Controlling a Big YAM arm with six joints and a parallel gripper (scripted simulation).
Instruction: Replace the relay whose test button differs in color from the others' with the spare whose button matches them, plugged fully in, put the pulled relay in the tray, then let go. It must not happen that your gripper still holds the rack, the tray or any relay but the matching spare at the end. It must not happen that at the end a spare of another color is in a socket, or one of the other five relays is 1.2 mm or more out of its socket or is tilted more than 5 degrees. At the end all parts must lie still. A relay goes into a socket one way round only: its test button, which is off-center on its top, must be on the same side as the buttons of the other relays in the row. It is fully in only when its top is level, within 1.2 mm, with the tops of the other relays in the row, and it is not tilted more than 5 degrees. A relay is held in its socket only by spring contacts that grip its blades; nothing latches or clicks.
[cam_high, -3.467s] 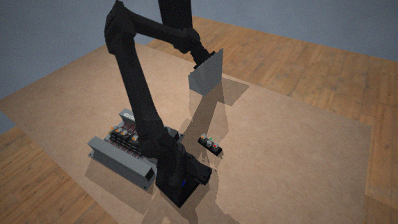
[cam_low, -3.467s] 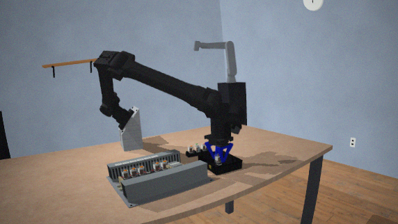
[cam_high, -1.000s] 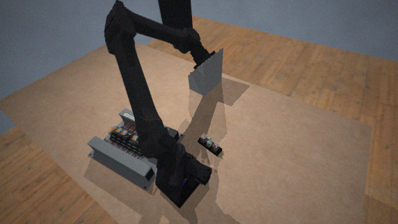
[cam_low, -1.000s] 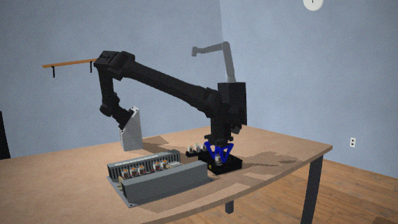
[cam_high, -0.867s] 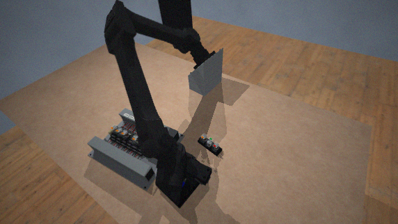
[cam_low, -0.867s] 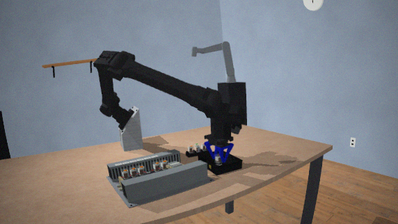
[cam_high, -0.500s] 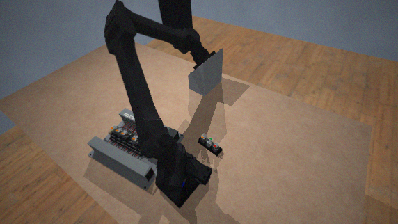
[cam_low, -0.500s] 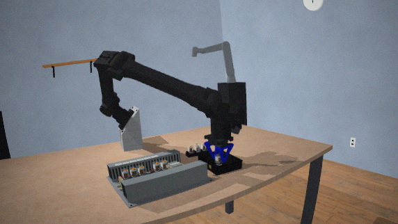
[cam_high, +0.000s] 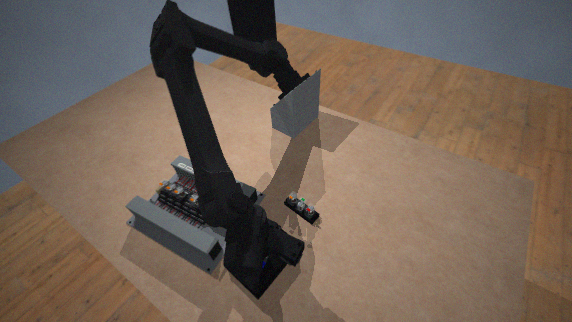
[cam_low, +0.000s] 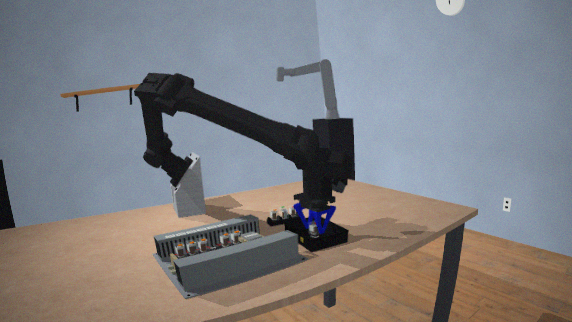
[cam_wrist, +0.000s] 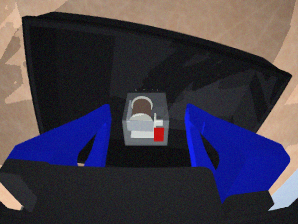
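My gripper is now 1 cm above the black tray.
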